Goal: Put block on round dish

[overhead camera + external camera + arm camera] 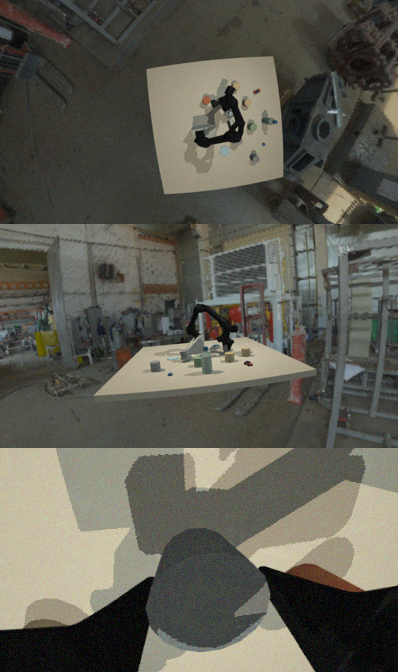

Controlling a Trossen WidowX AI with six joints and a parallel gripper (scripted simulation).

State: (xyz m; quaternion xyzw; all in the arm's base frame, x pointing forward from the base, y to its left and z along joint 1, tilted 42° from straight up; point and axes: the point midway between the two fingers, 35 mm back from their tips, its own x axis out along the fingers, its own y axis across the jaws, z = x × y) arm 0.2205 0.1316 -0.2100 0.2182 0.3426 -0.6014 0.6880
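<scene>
Right now my gripper tip is 48 cm to the left of the pale blue round dish, 3 cm above it and 1 cm short of it. Also, from my gripper tip: small balance 23 cm to the right, 9 cm ahead, 1 cm above; then orange cylinder 12 cm behind, 4 cm to the left, 1 cm above; then green cylinder 29 cm ahead, 25 cm to the right, 1 cm above.
</scene>
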